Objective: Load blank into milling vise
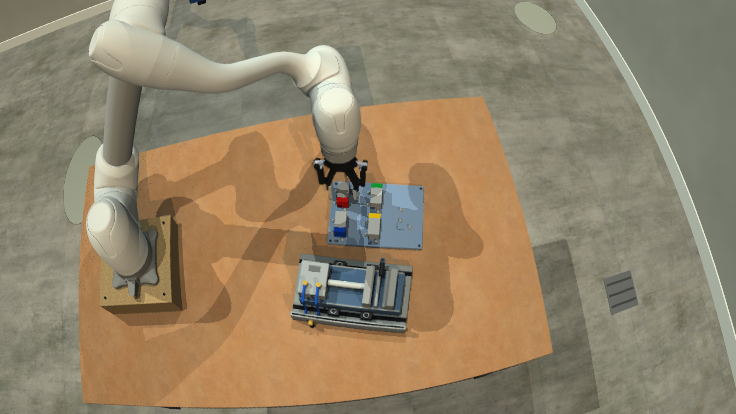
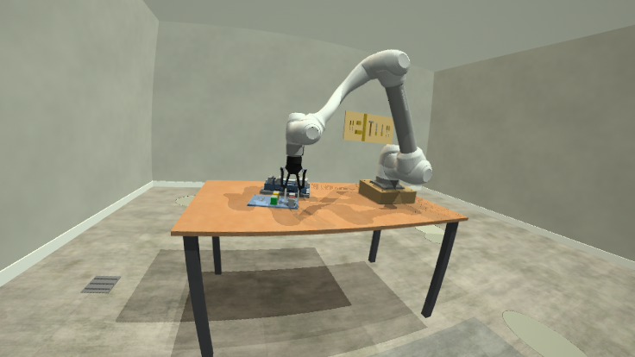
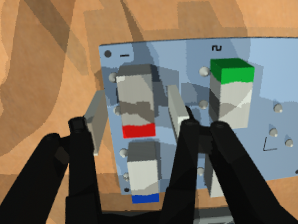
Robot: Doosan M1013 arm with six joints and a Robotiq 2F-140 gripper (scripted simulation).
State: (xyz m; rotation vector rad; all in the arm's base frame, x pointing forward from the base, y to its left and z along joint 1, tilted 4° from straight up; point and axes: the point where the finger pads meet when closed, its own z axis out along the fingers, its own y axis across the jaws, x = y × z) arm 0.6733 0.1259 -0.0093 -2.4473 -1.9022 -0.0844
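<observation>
The red-ended blank is 3 cm below my hand. Round my hand: green-ended blank (9 cm ahead, 3 cm below, 2 cm to the right); then blue-ended blank (9 cm to the right, 3 cm below, 2 cm behind); then infeed plate (8 cm ahead, 7 cm to the right, 5 cm below).
</observation>
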